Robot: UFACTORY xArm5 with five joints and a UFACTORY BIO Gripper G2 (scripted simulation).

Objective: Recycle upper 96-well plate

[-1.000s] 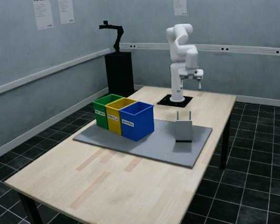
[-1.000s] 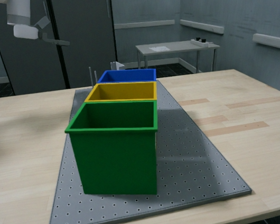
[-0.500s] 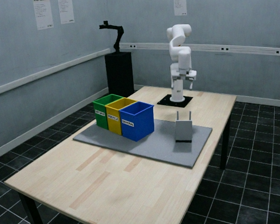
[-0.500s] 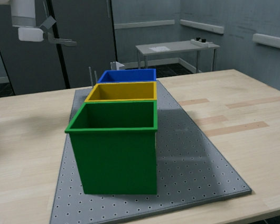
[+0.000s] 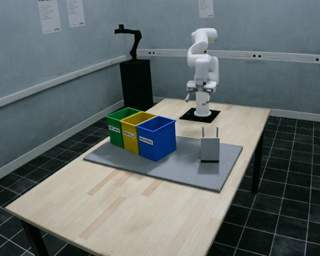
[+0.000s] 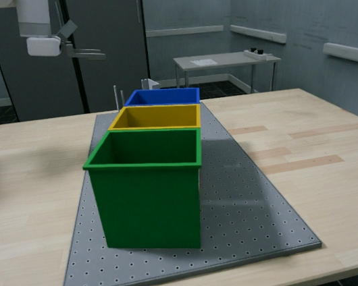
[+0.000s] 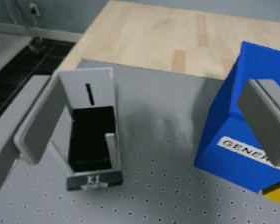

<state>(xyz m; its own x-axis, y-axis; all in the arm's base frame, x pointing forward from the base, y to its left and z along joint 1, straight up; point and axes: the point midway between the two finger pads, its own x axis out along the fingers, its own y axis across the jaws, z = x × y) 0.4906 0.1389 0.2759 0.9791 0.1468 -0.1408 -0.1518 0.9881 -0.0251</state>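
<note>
Right now my hand is 110 mm short of the black 96-well plate, 110 mm to the right of it and 230 mm above it. Round my hand: green bin: 90 mm ahead, 430 mm to the right, 180 mm below; blue bin: 160 mm ahead, 180 mm to the right, 180 mm below; yellow recycle bin: 130 mm ahead, 300 mm to the right, 180 mm below.
</note>
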